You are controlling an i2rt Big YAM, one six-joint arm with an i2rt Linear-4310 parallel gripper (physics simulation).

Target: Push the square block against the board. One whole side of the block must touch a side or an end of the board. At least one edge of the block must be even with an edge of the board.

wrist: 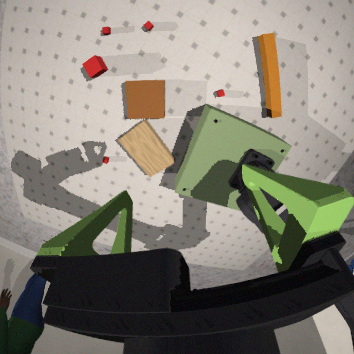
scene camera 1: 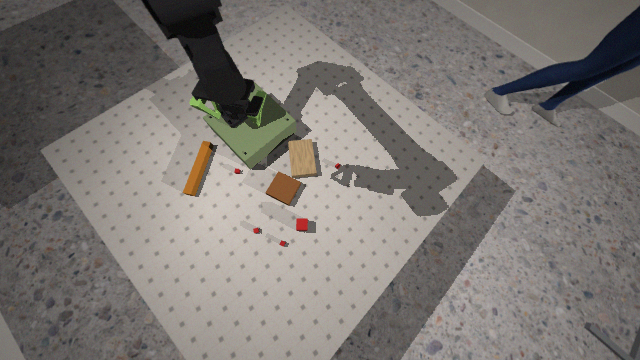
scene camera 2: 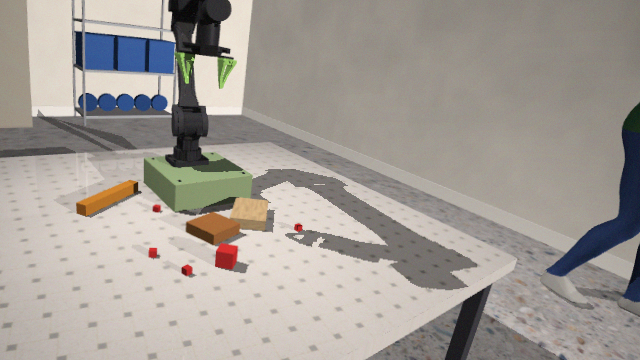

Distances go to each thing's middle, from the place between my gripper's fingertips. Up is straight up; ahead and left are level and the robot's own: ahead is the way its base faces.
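Scene:
There is the light wooden block [scene camera 2: 251, 213], 40 mm ahead of my hand, 150 mm to the left of it and 350 mm below it. The orange board [scene camera 2: 105, 198] sits 190 mm behind my hand, 180 mm to the right of it, and 350 mm lower than it. As for the brown square block [scene camera 2: 213, 228], I find it 350 mm below my hand, 90 mm forward of it and 10 mm to the left.

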